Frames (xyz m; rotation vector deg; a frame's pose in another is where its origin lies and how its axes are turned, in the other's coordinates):
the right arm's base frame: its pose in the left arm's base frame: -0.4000 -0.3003 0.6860 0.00 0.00 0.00
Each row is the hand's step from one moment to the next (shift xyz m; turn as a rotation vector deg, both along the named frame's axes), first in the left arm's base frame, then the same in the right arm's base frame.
Working: the left arm's base frame: its pose in the right arm's base frame: 0.4000 0.3003 -0.6860 0.00 0.00 0.00

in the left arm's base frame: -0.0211 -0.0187 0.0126 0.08 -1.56 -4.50
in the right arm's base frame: -0.0211 -0.0187 0.0126 0.08 -1.56 -4.50
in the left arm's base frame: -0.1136 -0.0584 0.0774 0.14 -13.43 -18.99
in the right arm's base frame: -0.1136 -0.0584 0.0774 0.14 -13.43 -18.99
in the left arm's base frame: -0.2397 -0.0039 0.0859 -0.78 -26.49 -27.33
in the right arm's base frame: -0.2397 -0.0039 0.0859 -0.78 -26.49 -27.33
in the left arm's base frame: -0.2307 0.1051 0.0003 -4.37 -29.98 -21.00
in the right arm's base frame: -0.2307 0.1051 0.0003 -4.37 -29.98 -21.00
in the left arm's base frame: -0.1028 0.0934 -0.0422 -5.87 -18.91 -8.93
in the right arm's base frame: -0.1028 0.0934 -0.0422 -5.87 -18.91 -8.93
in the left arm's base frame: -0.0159 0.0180 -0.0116 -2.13 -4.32 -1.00
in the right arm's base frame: -0.0159 0.0180 -0.0116 -2.13 -4.32 -1.00
